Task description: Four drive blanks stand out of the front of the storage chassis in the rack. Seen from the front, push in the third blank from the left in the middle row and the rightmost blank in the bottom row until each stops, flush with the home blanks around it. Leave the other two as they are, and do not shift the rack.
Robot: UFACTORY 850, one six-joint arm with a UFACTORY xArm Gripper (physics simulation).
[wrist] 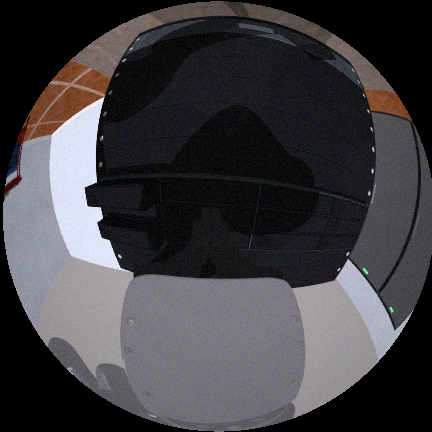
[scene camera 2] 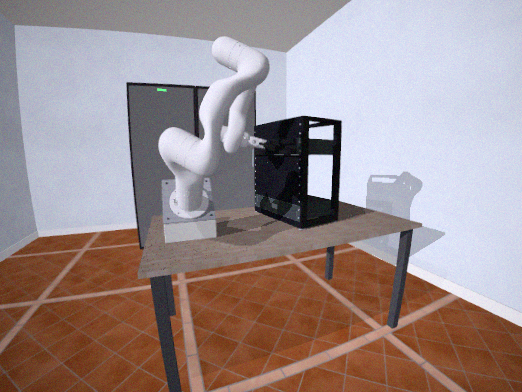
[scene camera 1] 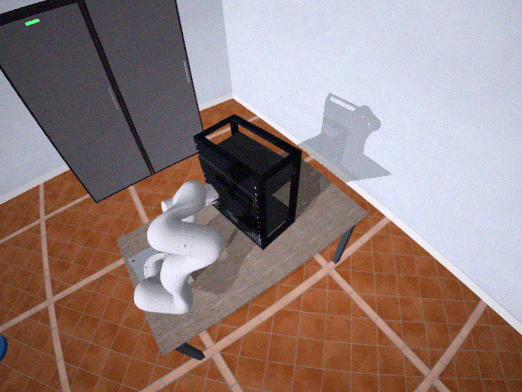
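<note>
The black rack [scene camera 1: 281, 162] [scene camera 2: 303, 175] [wrist: 101, 125] holds the dark storage chassis [wrist: 295, 215], seen upside down in the wrist view. The rightmost blank in the bottom row [wrist: 117, 195] stands out of the front, at the left of the wrist view. Another dark blank [wrist: 129, 233] stands out in a higher row at that side; I cannot tell which row. My gripper [scene camera 2: 264, 143] [wrist: 208, 218] is shut and empty, close to the chassis front in the third column from the left. The middle-row blank there is in deep shadow and partly hidden; its depth and any contact are unclear.
The rack stands on the wooden table [scene camera 1: 320, 210] [scene camera 2: 370, 215]. A large dark panel [wrist: 165, 100] fills the rack front below the chassis. A grey cabinet [scene camera 1: 145, 100] [scene camera 2: 165, 150] [wrist: 395, 200] stands beyond the table, on the rack's left seen from the front.
</note>
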